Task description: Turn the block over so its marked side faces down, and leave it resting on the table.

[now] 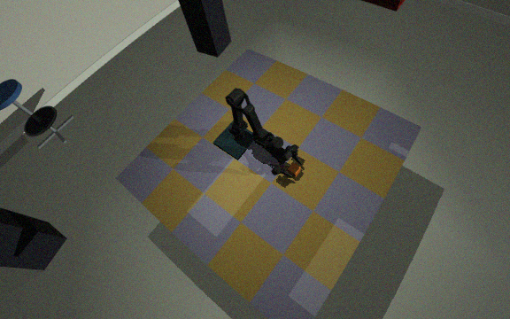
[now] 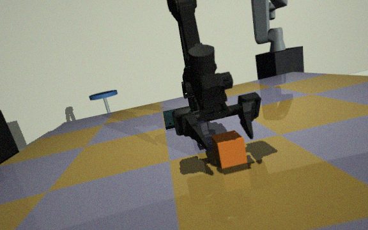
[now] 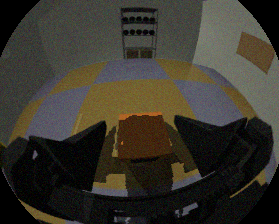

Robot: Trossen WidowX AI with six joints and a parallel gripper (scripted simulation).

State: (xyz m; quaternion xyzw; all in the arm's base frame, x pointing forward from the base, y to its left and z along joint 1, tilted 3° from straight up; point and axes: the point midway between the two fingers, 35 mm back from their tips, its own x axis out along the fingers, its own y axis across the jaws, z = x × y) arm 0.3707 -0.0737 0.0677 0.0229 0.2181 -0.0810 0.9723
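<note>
The orange block is 3 cm behind my gripper tip and 2 cm below it.
</note>
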